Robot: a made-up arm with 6 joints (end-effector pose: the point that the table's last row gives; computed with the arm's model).
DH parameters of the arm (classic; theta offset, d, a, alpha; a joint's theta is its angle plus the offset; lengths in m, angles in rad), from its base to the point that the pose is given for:
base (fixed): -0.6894 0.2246 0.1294 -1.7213
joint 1: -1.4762 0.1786 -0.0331 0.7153
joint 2: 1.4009 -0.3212 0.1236 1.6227
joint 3: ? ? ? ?
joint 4: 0.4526 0 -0.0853 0
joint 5: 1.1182 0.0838 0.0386 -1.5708
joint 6: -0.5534 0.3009 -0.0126 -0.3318
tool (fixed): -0.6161 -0.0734 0 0
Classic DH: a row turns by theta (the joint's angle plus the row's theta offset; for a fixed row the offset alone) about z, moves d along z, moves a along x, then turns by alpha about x.
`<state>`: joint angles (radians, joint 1 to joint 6).
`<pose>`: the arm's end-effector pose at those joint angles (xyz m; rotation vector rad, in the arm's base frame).
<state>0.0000 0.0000 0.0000 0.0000 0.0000 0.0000</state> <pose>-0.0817 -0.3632 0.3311 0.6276 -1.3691 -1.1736</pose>
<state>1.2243 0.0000 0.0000 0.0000 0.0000 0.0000</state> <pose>-0.0680 -0.3887 0.2590 0.3680 -0.1570 -1.8381</pose>
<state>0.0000 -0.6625 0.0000 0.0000 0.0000 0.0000</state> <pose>-0.1073 -0.3749 0.1177 1.1090 -1.8862 -0.9831</pose>
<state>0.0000 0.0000 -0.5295 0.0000 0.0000 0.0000</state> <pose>-0.0735 -0.1381 0.3311 0.2644 -1.5869 -1.5878</pose>
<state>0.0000 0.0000 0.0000 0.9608 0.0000 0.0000</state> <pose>0.0680 -0.3632 0.0879 1.2843 -2.1489 -0.8773</pose>
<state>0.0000 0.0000 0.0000 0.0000 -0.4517 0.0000</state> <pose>-0.0518 -0.3632 0.4306 0.3329 -0.9844 -1.2256</pose>
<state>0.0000 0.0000 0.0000 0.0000 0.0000 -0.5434</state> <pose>-0.0817 -0.3492 0.3274 1.0067 -1.0447 -1.5589</pose>
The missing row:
joint 3: -0.0231 0.1712 -0.1111 1.5708
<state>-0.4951 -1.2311 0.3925 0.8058 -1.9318 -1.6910</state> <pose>-0.0744 -0.4225 0.2793 1.6338 -0.6188 -1.3090</pose>
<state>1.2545 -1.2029 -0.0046 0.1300 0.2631 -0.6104</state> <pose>-0.2315 -0.0907 0.0082 1.6813 -1.5049 -2.1840</pose>
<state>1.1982 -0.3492 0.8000 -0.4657 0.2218 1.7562</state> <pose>-0.0553 -0.6239 0.0569 0.4976 -1.4055 0.0610</pose>
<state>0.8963 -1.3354 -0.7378 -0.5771 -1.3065 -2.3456</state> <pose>-0.1167 -0.3011 0.3457 -0.0814 -1.2490 1.5247</pose>
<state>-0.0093 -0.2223 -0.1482 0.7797 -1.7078 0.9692</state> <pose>0.0127 -0.3408 0.4427 -0.2255 -1.0106 -0.4501</pose>
